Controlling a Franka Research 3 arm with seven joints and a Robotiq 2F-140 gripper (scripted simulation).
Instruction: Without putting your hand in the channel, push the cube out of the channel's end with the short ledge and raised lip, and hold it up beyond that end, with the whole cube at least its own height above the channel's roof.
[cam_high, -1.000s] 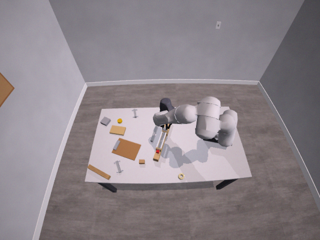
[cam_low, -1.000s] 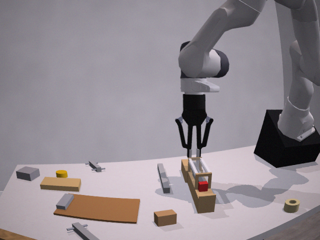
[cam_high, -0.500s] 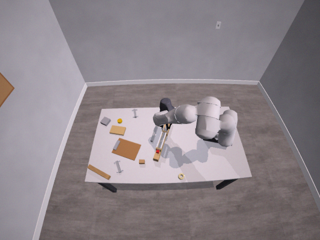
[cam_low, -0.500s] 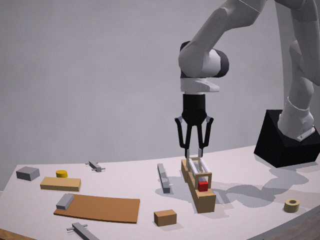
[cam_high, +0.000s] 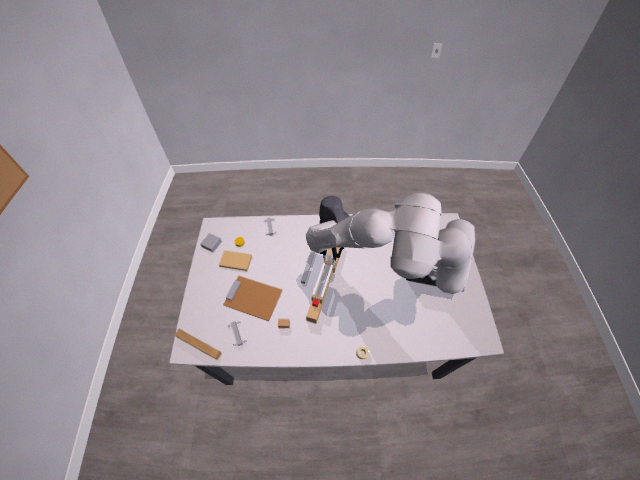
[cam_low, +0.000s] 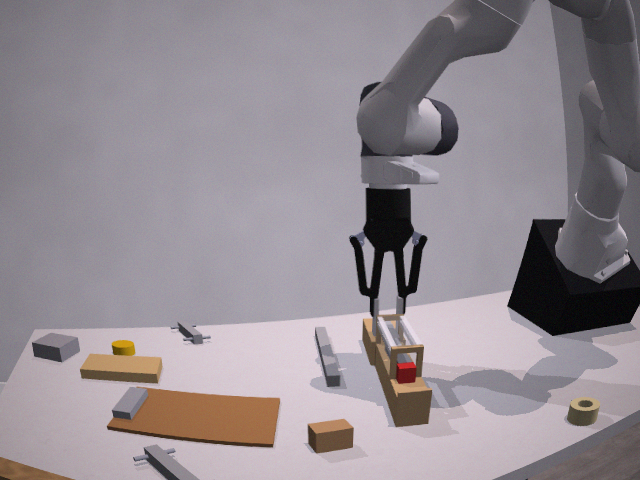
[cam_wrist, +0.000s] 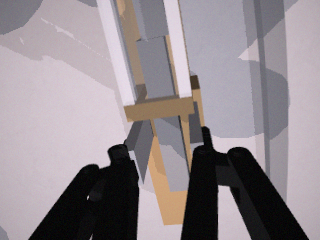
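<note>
Now: hand 5 cm short of the red cube, 22 cm to the right of it and 3 cm above it. Round my hand: tan wooden block 19 cm ahead, 30 cm to the left, 7 cm below; then long grey bar 9 cm ahead, 5 cm to the right, 8 cm below; then tan wooden channel 3 cm ahead, 11 cm to the left, 3 cm below.
</note>
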